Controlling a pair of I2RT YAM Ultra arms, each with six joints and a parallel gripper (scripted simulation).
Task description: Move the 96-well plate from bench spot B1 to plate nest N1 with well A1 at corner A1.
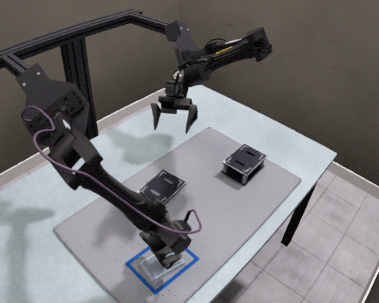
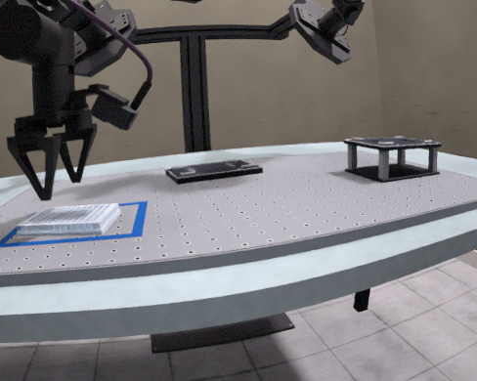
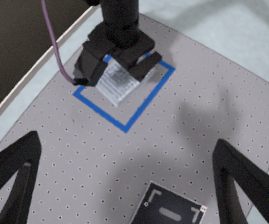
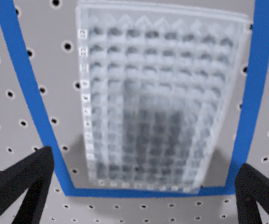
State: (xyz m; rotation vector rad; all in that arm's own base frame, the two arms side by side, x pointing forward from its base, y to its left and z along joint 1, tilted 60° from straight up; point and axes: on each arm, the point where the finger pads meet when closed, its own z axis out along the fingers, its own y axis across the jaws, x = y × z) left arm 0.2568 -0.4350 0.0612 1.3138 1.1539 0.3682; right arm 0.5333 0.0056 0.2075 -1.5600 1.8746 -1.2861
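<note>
The white 96-well plate lies 40 mm below my right hand.
</note>
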